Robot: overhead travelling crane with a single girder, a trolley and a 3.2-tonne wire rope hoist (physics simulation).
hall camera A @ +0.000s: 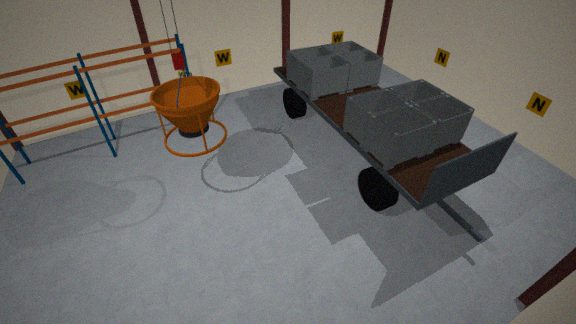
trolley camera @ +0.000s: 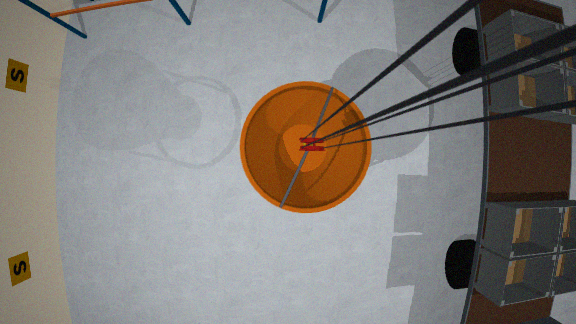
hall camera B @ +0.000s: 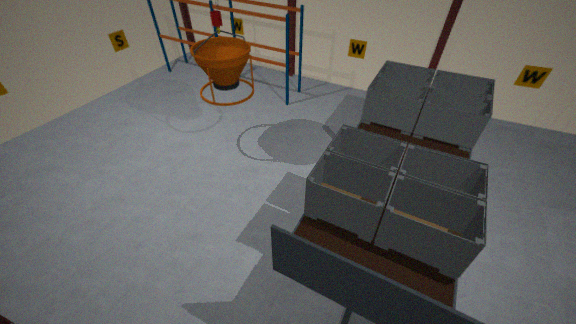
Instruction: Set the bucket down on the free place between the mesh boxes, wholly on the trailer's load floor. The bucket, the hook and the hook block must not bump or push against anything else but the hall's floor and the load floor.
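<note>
The orange bucket [hall camera A: 195, 117] [hall camera B: 225, 65] [trolley camera: 265, 150] hangs upright in the air beside the trailer, its foot ring above the hall floor. My hook [hall camera A: 183, 74] [hall camera B: 218, 31] holds the bucket's bail, under the red hook block [hall camera A: 178, 61] [hall camera B: 216, 18] [trolley camera: 312, 144]; the block hides the hook in the trolley camera view. Grey mesh boxes stand in two groups on the trailer, a far group [hall camera A: 300, 72] [hall camera B: 395, 95] and a group nearer the headboard [hall camera A: 370, 132] [hall camera B: 345, 200]. Brown load floor [hall camera A: 332, 106] [trolley camera: 530, 155] shows between them, to the right of the bucket in the trolley camera view.
A rack with blue posts [hall camera A: 92, 110] [hall camera B: 287, 60] and orange beams stands near the bucket, by the wall. The trailer's headboard [hall camera A: 470, 170] [hall camera B: 360, 285] rises at one end. Black wheels [hall camera A: 378, 189] [trolley camera: 462, 265] stand along the trailer's near side.
</note>
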